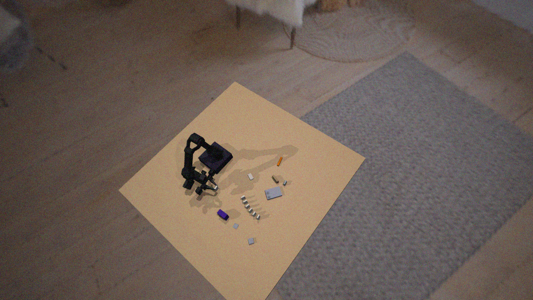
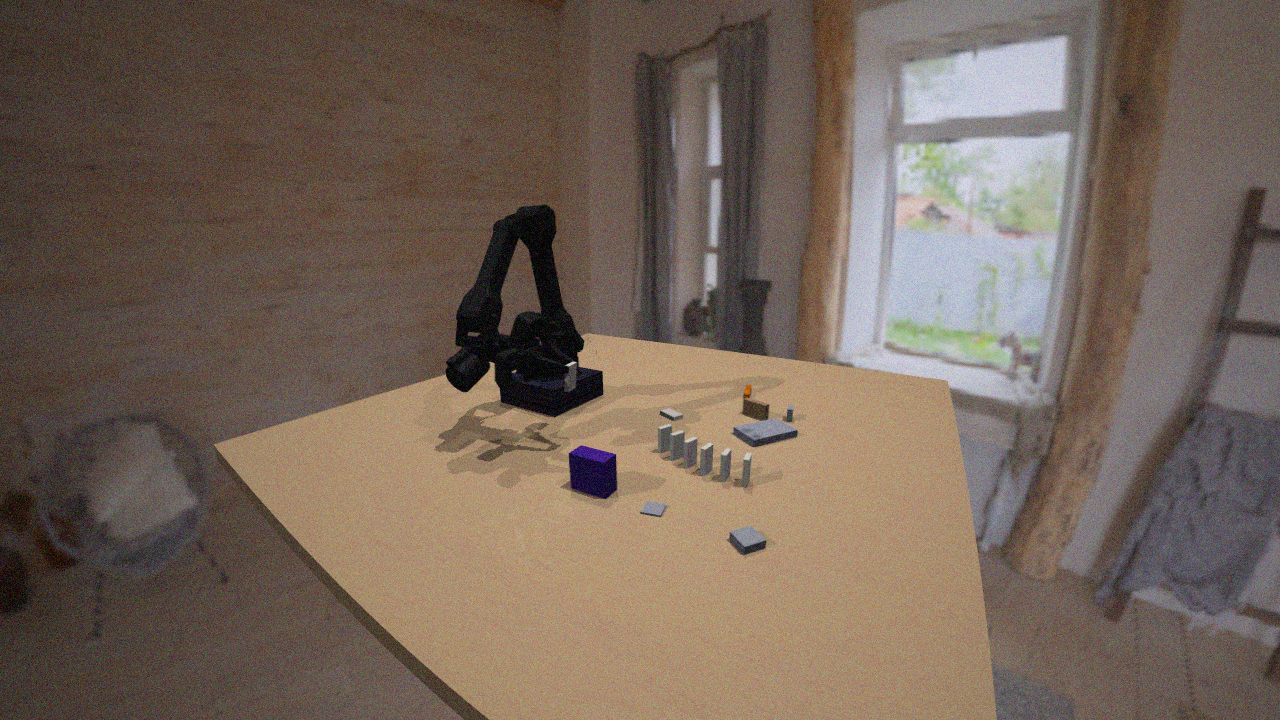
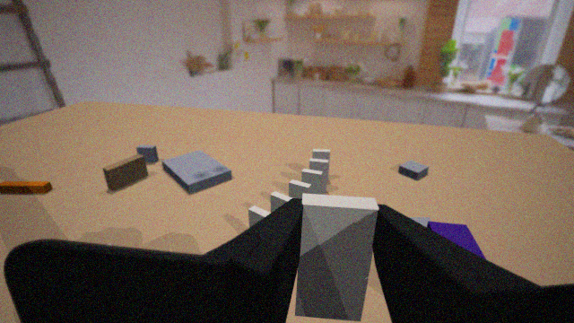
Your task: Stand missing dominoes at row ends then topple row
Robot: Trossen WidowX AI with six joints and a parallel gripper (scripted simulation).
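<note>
The purple block is 130 mm below my gripper tip, 120 mm ahead of it and 90 mm to the right of it. The rest, counted from my gripper tip: flat blue-grey slab (270 mm ahead, 250 mm to the left, 150 mm below); then brown block (330 mm to the left, 210 mm ahead, 140 mm below); then orange bar (460 mm to the left, 150 mm below, 140 mm ahead).
</note>
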